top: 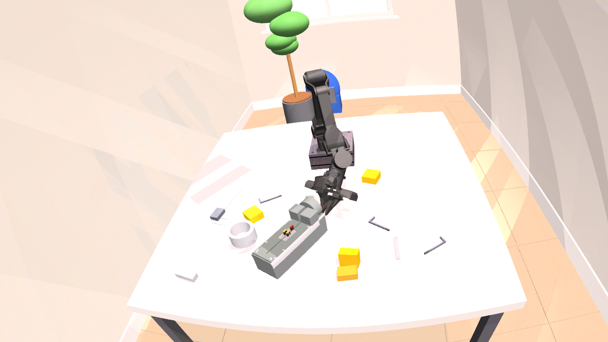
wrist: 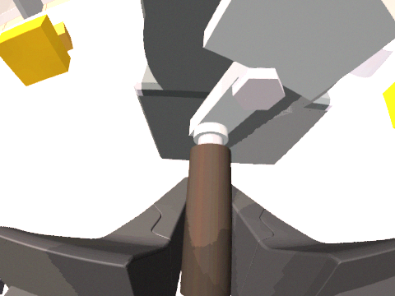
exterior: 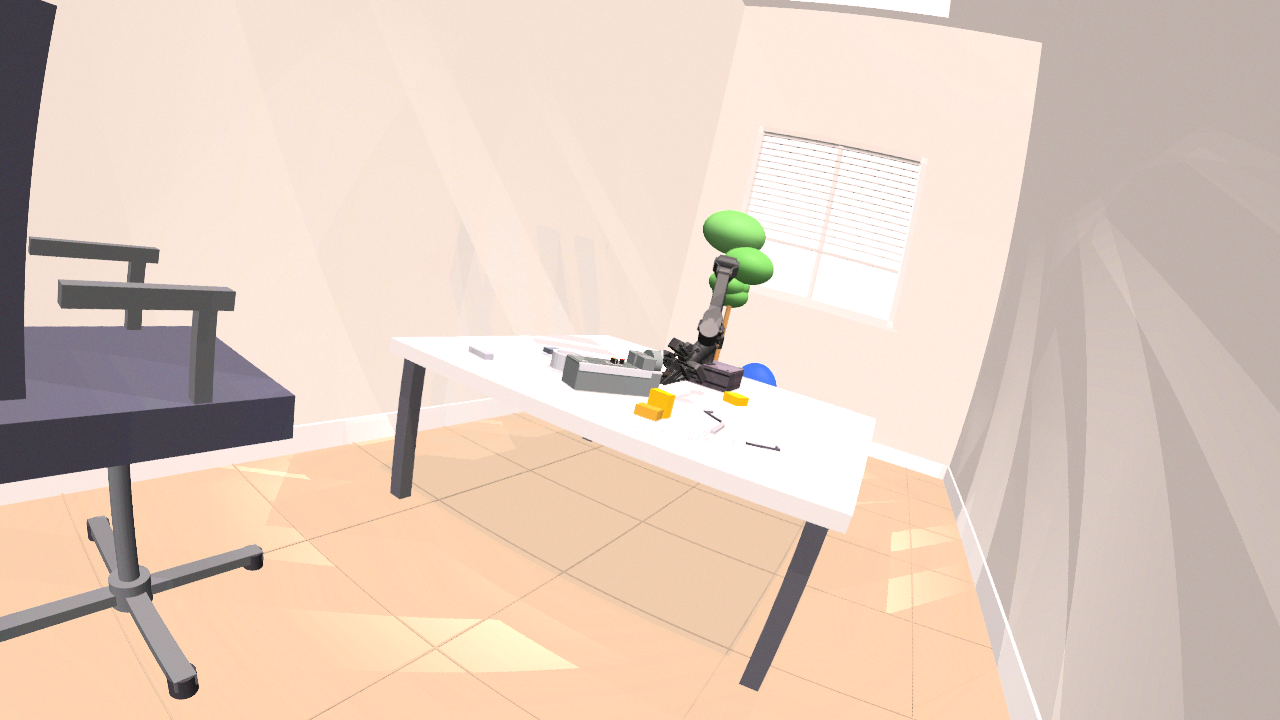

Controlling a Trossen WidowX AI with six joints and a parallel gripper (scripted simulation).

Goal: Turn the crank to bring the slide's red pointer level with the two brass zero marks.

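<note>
My gripper tip is 20 mm past the brown crank handle, 10 mm to the right of it and 30 mm below it. The rest, counted from my gripper tip: red pointer: 120 mm ahead, 70 mm to the right, 50 mm above.
</note>
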